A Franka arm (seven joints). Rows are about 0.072 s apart.
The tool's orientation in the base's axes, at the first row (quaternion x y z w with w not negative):
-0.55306, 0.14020, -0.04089, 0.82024
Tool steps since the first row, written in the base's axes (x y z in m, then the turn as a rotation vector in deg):
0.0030, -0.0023, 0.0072, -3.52, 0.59, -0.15
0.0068, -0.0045, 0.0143, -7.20, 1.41, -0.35
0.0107, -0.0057, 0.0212, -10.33, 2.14, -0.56
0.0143, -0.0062, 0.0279, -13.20, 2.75, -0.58
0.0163, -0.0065, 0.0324, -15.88, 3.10, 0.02
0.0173, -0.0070, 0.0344, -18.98, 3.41, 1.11
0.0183, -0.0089, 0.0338, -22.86, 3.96, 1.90
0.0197, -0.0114, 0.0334, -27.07, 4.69, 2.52
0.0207, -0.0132, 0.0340, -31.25, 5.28, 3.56
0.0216, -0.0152, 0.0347, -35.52, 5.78, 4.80
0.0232, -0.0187, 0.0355, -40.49, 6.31, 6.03
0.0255, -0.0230, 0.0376, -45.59, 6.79, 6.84
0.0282, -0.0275, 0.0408, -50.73, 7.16, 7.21
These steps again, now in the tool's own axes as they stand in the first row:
0.0021, -0.0078, 0.0013, -3.47, 0.67, -0.49
0.0049, -0.0155, 0.0028, -7.14, 1.50, -0.84
0.0076, -0.0226, 0.0052, -10.26, 2.25, -1.12
0.0099, -0.0293, 0.0081, -13.14, 2.75, -1.37
0.0111, -0.0337, 0.0100, -15.90, 2.57, -1.59
0.0118, -0.0358, 0.0105, -19.13, 1.96, -1.78
0.0133, -0.0361, 0.0089, -23.12, 1.79, -2.08
0.0152, -0.0368, 0.0069, -27.42, 1.87, -2.37
0.0165, -0.0381, 0.0057, -31.75, 1.51, -2.63
0.0176, -0.0396, 0.0044, -36.18, 0.94, -2.92
0.0198, -0.0419, 0.0020, -41.28, 0.45, -3.39
0.0226, -0.0456, -0.0005, -46.42, 0.34, -4.08
0.0256, -0.0506, -0.0026, -51.49, 0.60, -5.03

